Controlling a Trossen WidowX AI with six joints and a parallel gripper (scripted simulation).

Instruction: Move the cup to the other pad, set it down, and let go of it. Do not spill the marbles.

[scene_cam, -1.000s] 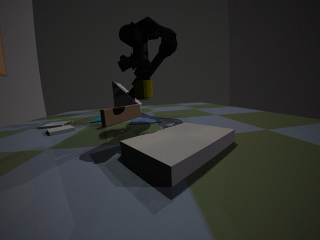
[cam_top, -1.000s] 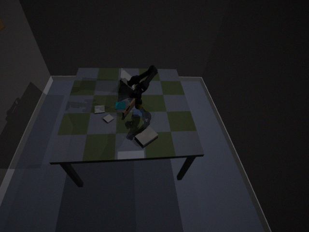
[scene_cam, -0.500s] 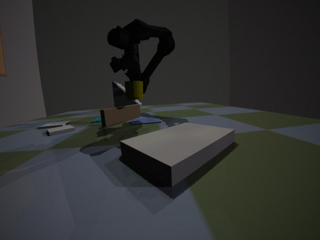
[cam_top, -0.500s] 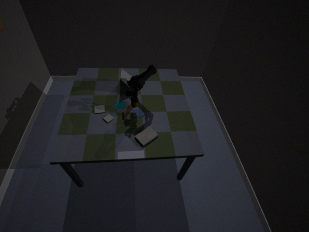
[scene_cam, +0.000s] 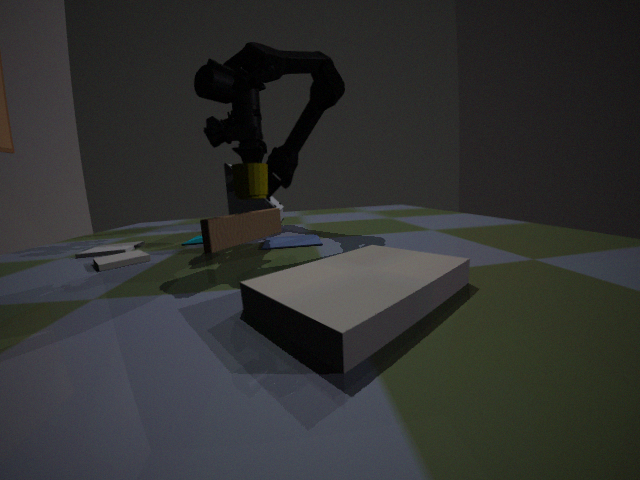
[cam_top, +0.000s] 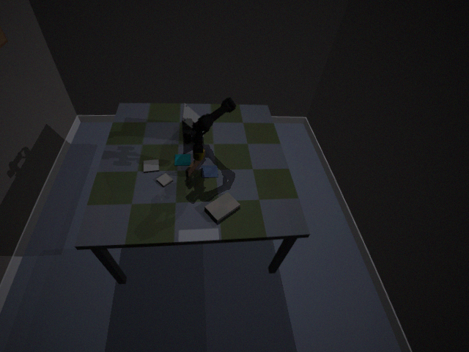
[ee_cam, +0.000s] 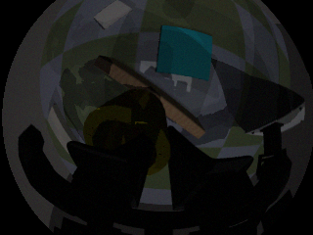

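My gripper tip is 13 cm above the teal pad, 10 cm to the left of it and 5 cm past it. Also, from my gripper tip: blue pad 13 cm below, 8 cm ahead, 7 cm to the left; wooden block 10 cm below, 2 cm to the right, 2 cm ahead; yellow cup 2 cm ahead.
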